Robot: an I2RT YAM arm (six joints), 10 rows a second.
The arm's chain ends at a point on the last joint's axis. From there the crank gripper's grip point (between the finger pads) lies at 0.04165 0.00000 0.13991 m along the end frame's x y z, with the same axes.
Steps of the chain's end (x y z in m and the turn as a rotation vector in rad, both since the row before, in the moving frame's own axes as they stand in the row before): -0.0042, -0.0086, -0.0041, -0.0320, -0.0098, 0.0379; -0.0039, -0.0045, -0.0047, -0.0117, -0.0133, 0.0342; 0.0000, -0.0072, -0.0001, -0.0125, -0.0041, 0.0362; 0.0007, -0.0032, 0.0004, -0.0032, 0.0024, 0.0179; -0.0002, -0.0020, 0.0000, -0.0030, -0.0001, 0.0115
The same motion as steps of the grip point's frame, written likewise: -0.0057, -0.0026, -0.0038, -0.0320, -0.0098, 0.0379; -0.0058, -0.0015, -0.0042, -0.0117, -0.0133, 0.0342; -0.0006, -0.0040, 0.0000, -0.0125, -0.0041, 0.0362; 0.0010, -0.0020, 0.0003, -0.0032, 0.0024, 0.0179; -0.0002, -0.0011, 0.0000, -0.0030, -0.0001, 0.0115
